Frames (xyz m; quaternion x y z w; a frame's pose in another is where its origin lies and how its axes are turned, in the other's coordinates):
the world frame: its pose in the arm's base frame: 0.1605 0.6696 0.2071 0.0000 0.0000 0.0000 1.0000
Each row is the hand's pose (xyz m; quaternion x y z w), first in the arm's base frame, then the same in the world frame.
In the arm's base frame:
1: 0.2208 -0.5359 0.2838 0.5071 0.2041 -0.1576 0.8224
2: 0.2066 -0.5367 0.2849 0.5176 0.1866 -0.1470 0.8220
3: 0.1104 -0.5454 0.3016 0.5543 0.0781 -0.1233 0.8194
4: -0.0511 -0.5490 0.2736 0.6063 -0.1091 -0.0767 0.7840
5: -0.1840 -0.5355 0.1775 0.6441 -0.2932 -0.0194 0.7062
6: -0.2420 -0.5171 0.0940 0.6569 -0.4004 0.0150 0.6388
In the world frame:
1: 0.0603 -1.2055 0.0767 0.5071 0.2041 -0.1576 0.8224
2: 0.0461 -1.2063 0.0778 0.5176 0.1866 -0.1470 0.8220
3: -0.0501 -1.2150 0.0945 0.5543 0.0781 -0.1233 0.8194
4: -0.2116 -1.2186 0.0665 0.6063 -0.1091 -0.0767 0.7840
5: -0.3445 -1.2051 -0.0296 0.6441 -0.2932 -0.0194 0.7062
6: -0.4025 -1.1867 -0.1131 0.6569 -0.4004 0.0150 0.6388

